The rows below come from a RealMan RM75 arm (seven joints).
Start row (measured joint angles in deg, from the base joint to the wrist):
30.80 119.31 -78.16 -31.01 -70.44 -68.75 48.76
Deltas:
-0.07 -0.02 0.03 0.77 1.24 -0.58 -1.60
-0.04 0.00 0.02 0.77 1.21 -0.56 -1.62
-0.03 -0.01 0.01 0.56 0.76 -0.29 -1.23
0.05 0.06 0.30 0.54 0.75 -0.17 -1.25
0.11 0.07 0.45 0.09 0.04 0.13 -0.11
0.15 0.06 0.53 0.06 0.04 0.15 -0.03
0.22 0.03 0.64 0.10 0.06 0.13 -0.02
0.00 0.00 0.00 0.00 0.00 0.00 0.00
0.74 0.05 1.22 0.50 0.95 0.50 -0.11
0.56 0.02 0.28 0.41 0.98 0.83 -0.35
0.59 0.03 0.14 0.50 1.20 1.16 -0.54
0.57 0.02 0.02 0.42 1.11 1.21 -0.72
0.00 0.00 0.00 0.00 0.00 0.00 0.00
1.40 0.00 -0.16 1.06 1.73 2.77 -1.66
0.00 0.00 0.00 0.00 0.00 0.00 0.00
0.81 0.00 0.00 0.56 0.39 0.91 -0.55
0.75 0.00 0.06 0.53 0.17 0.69 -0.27
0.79 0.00 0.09 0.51 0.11 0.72 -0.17
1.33 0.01 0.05 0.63 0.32 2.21 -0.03
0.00 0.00 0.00 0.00 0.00 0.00 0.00
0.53 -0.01 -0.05 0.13 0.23 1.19 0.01
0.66 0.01 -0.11 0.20 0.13 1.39 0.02
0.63 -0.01 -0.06 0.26 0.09 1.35 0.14
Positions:
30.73 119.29 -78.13 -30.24 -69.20 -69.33 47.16
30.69 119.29 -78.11 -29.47 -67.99 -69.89 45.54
30.66 119.28 -78.10 -28.91 -67.23 -70.18 44.31
30.71 119.34 -77.80 -28.37 -66.48 -70.35 43.06
30.82 119.41 -77.35 -28.28 -66.44 -70.22 42.95
30.97 119.47 -76.82 -28.22 -66.40 -70.07 42.92
31.19 119.50 -76.18 -28.12 -66.34 -69.94 42.90
31.19 119.50 -76.18 -28.12 -66.34 -69.94 42.90
31.93 119.55 -74.96 -27.62 -65.39 -69.44 42.79
32.49 119.57 -74.68 -27.21 -64.41 -68.61 42.44
33.08 119.60 -74.54 -26.71 -63.21 -67.45 41.90
33.65 119.62 -74.52 -26.29 -62.10 -66.24 41.18
33.65 119.62 -74.52 -26.29 -62.10 -66.24 41.18
35.05 119.62 -74.68 -25.23 -60.37 -63.47 39.52
35.05 119.62 -74.68 -25.23 -60.37 -63.47 39.52
35.86 119.62 -74.68 -24.67 -59.98 -62.56 38.97
36.61 119.62 -74.62 -24.14 -59.81 -61.87 38.70
37.40 119.62 -74.53 -23.63 -59.70 -61.15 38.53
38.73 119.63 -74.48 -23.00 -59.38 -58.94 38.50
38.73 119.63 -74.48 -23.00 -59.38 -58.94 38.50
39.26 119.62 -74.53 -22.87 -59.15 -57.75 38.51
39.92 119.63 -74.64 -22.67 -59.02 -56.36 38.53
40.55 119.62 -74.70 -22.41 -58.93 -55.01 38.67

